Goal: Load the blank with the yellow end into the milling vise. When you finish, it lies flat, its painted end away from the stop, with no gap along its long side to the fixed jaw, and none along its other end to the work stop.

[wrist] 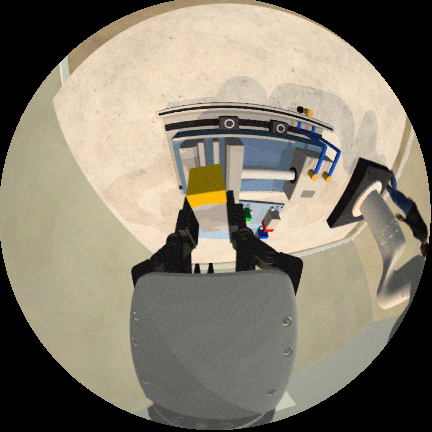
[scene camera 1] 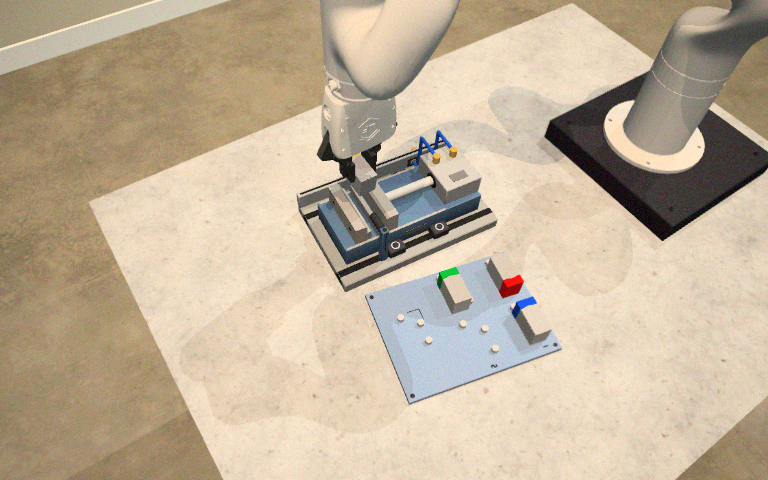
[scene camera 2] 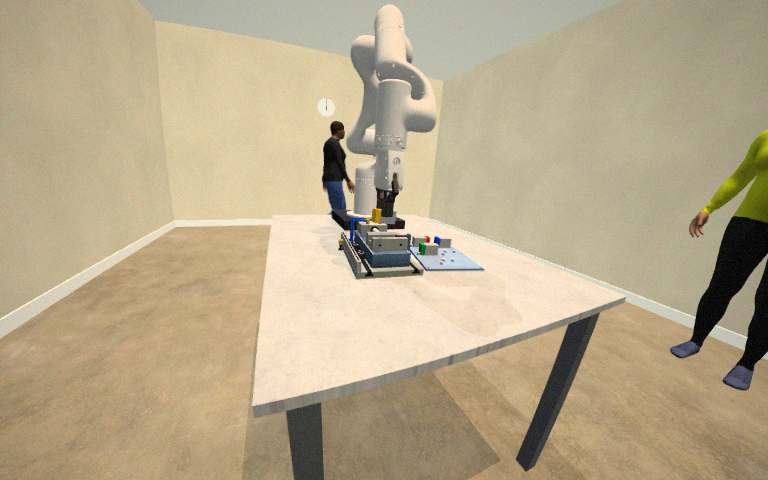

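The blank with the yellow end [scene camera 1: 365,181] [scene camera 2: 376,215] [wrist: 206,185] is grey, with its yellow end pointing away from the work stop's side. My gripper [scene camera 1: 360,165] [scene camera 2: 386,211] [wrist: 210,202] is shut on it from both long sides and holds it above the jaws of the blue milling vise [scene camera 1: 453,211] [scene camera 2: 390,259] [wrist: 262,155]. The fixed jaw [scene camera 1: 347,212] [scene camera 2: 389,243] [wrist: 189,159] is at the vise's outer end; the moving jaw [scene camera 1: 382,207] [wrist: 233,167] faces it across a gap. The work stop [scene camera 1: 383,243] stands at the near side; the blank and gripper hide it in the wrist view.
A light blue board [scene camera 1: 396,362] [scene camera 2: 453,263] beside the vise bears pegs and blanks with green [scene camera 1: 457,295], red [scene camera 1: 501,271] and blue [scene camera 1: 535,327] ends. Blue hoses [scene camera 1: 420,150] [wrist: 336,160] rise at the vise's drive block [scene camera 1: 453,178]. The black robot base [scene camera 1: 600,181] stands beyond.
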